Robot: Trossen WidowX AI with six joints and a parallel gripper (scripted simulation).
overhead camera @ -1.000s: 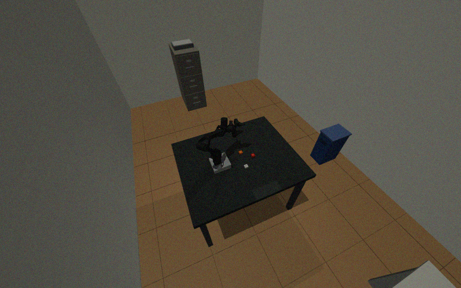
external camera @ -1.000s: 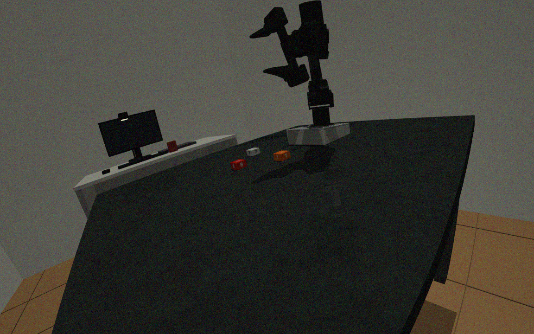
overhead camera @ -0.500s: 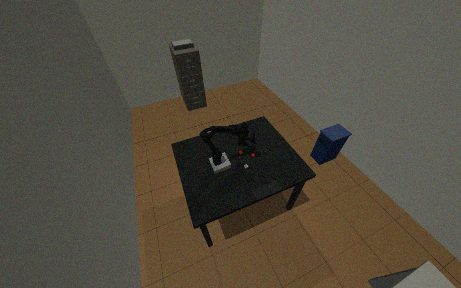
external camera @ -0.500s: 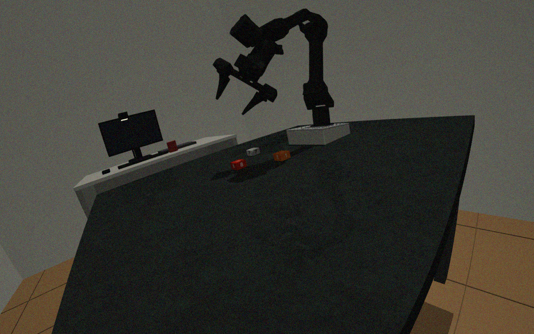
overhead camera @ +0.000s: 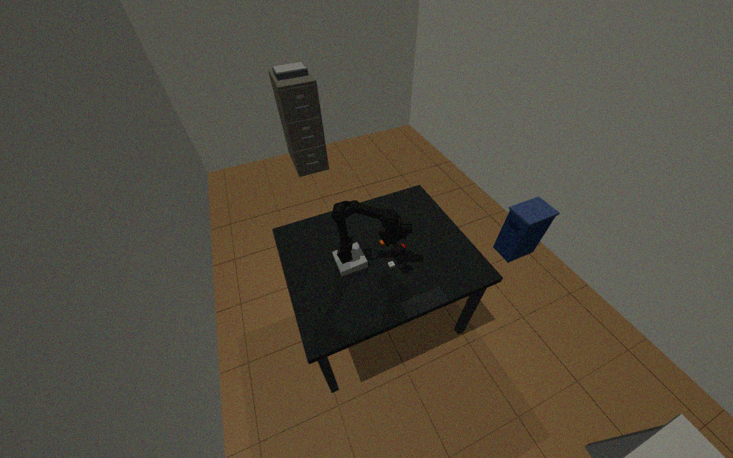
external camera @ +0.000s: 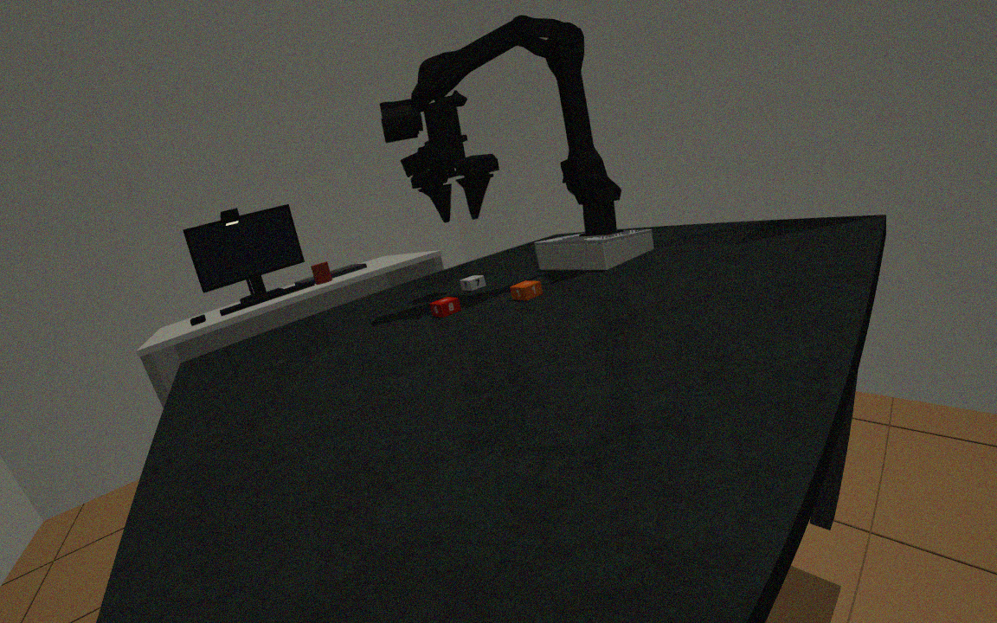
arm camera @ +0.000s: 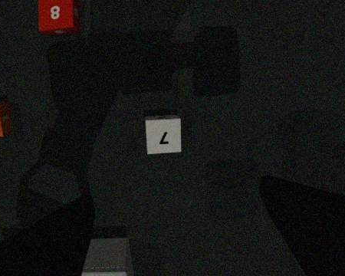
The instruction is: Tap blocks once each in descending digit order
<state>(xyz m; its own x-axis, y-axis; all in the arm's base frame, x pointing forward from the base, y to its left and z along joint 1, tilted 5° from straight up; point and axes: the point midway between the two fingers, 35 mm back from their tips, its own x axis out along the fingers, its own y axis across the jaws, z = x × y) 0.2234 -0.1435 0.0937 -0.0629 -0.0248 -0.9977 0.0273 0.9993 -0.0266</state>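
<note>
My gripper tip is now 130 mm short of the red block, 80 mm to the right of it and 110 mm above it. From my gripper tip the other things lie so: orange block: 40 mm ahead, 160 mm to the left, 110 mm below; white block: 110 mm below.
</note>
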